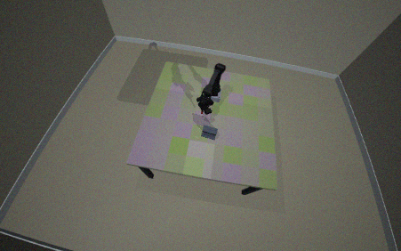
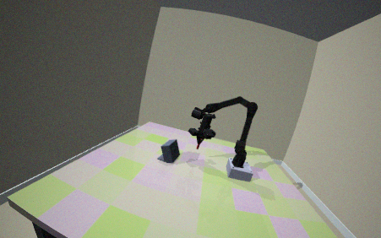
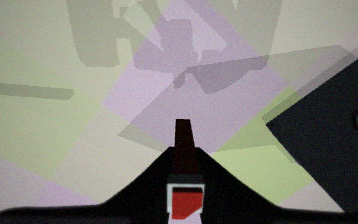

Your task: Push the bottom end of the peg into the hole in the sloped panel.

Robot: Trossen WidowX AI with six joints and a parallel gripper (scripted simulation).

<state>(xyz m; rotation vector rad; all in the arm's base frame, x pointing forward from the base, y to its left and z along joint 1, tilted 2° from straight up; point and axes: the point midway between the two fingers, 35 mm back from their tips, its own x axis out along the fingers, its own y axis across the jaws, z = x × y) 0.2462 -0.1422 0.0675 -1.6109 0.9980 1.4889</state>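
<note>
Now: the dark sloped panel 170 mm ahead of my gripper tip, 70 mm to the left of it and 60 mm below it. From my gripper tip the other things lie so: red square peg: 20 mm above.
</note>
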